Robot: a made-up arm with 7 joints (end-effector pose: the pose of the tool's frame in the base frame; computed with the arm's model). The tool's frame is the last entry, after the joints. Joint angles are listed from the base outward.
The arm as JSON. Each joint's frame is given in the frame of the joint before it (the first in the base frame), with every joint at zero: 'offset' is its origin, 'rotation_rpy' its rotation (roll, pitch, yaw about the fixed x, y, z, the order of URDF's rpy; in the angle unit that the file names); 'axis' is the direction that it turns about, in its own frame. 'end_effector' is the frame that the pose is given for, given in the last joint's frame.
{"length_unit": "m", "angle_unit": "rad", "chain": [
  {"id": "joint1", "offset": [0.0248, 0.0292, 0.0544], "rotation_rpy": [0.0, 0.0, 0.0], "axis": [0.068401, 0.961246, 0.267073]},
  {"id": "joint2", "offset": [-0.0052, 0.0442, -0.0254], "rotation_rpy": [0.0, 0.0, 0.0], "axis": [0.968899, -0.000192, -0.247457]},
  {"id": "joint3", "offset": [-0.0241, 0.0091, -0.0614], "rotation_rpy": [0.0, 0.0, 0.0], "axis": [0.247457, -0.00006, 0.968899]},
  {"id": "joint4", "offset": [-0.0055, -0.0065, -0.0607], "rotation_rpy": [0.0, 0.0, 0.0], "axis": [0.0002, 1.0, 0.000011]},
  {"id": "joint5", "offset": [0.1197, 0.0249, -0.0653], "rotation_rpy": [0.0, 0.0, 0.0], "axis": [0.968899, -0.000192, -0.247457]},
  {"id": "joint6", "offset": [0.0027, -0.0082, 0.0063], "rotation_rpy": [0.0, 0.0, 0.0], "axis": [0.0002, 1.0, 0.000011]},
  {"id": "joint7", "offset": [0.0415, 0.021, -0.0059], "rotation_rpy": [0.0, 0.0, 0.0], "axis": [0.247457, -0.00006, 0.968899]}
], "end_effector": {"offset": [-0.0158, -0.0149, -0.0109], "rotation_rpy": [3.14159, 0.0, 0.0]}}
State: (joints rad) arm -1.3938 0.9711 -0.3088 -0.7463 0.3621 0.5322 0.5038
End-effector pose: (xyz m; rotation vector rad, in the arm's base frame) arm 0.1789 0.0439 0.1670 -1.2845 -0.4741 -1.9876
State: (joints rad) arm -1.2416 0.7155 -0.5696 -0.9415 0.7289 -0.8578 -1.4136
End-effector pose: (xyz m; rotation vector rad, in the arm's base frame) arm 0.1183 0.0186 0.1056 0.4418 0.7414 -0.9073
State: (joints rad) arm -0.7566 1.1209 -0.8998 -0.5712 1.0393 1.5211 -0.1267
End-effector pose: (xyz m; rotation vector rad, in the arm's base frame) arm 0.2000 0.0939 -0.0154 -1.3103 -0.3690 -0.1231
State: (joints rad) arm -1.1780 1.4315 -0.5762 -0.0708 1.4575 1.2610 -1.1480
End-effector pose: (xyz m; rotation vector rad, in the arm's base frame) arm 0.2127 0.1462 0.1215 -1.2439 -0.8157 0.4088
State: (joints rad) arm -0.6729 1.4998 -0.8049 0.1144 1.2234 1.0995 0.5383
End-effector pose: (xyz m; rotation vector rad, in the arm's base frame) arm 0.2208 0.2290 0.0121 -0.0641 -0.4780 -0.3754
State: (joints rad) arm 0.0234 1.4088 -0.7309 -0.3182 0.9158 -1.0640 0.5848
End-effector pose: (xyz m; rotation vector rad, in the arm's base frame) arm 0.0874 0.1457 -0.1217 -1.4663 1.9160 -1.0695
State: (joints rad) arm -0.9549 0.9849 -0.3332 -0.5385 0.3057 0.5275 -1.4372
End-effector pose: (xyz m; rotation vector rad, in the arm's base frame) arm 0.2161 0.0953 0.1012 -1.3785 1.3479 0.1268
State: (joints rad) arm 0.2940 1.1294 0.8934 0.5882 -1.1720 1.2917 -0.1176
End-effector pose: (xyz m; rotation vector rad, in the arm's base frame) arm 0.0243 0.3222 -0.0086 2.1635 0.9508 -1.0279
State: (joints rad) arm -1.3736 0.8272 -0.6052 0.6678 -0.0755 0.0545 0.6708
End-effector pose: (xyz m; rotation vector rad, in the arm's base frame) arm 0.3366 0.1416 0.0527 -1.9755 -0.5414 -0.9181
